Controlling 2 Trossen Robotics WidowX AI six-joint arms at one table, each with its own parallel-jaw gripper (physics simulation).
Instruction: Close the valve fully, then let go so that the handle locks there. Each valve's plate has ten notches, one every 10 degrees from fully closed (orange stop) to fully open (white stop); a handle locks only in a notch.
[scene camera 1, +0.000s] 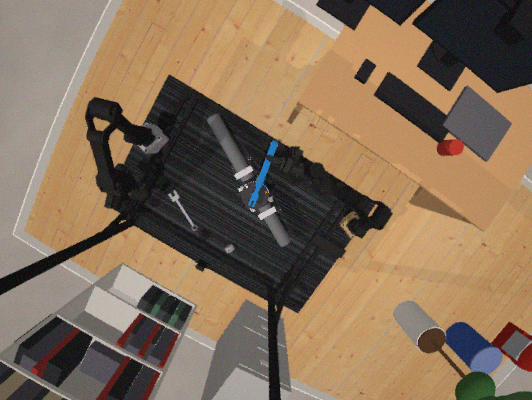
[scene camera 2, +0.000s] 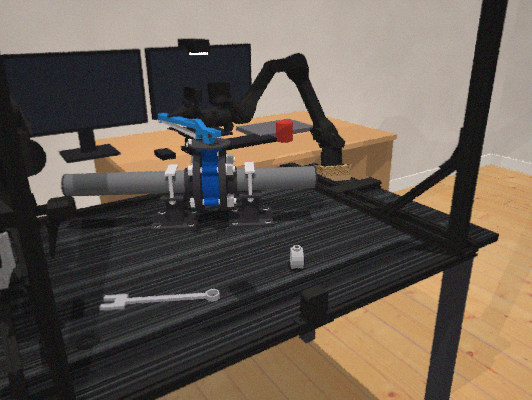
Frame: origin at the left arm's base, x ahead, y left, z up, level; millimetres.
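Where they show: left gripper, fingertip midpoint: (scene camera 1: 139, 184); right gripper, fingertip midpoint: (scene camera 1: 264, 155) (scene camera 2: 167, 122); left arm's base, origin of the base link: (scene camera 1: 146, 137); right arm's base, origin of the base link: (scene camera 1: 353, 225) (scene camera 2: 332, 165).
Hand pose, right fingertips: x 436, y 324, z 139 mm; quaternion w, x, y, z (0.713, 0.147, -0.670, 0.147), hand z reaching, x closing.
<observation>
Things, the pixels of their top centre, and the offset from my right fingertips. Level surfaces: height alone.
- valve's blue handle, middle of its top: (scene camera 2: 179, 117) (scene camera 1: 266, 165) dx +30, dy -20, dz +15 mm
- grey pipe, middle of its top: (scene camera 2: 125, 172) (scene camera 1: 229, 148) dx -130, dy -85, dz -106 mm
- white wrench, middle of its top: (scene camera 2: 161, 295) (scene camera 1: 183, 211) dx -94, dy -492, dz -241 mm
- small white block, middle of its top: (scene camera 2: 296, 246) (scene camera 1: 228, 250) dx +208, dy -457, dz -201 mm
- dark table, its level: dz -253 mm
The valve's blue handle (scene camera 1: 265, 167) (scene camera 2: 185, 122) points up and to the right in scene camera 1, at a slant across the grey pipe (scene camera 1: 228, 140) (scene camera 2: 115, 183). Its round dark plate (scene camera 1: 261, 199) (scene camera 2: 227, 144) shows an orange mark right of the handle and white marks to the left; the notches are too small to read. My right gripper (scene camera 1: 275, 159) is partly open, nothing held, with its fingertips at the handle's outer half; whether they touch is unclear. My left gripper (scene camera 1: 122, 198) is open and empty, far from the valve at the table's left end.
A white wrench (scene camera 1: 184, 211) (scene camera 2: 165, 298) and a small white block (scene camera 1: 229, 248) (scene camera 2: 296, 257) lie on the dark table (scene camera 1: 165, 240) (scene camera 2: 240, 330). Pipe clamps (scene camera 1: 267, 213) (scene camera 2: 249, 172) stand on either side of the valve. Black frame posts (scene camera 1: 273, 325) (scene camera 2: 467, 125) rise at the table's edge.
</observation>
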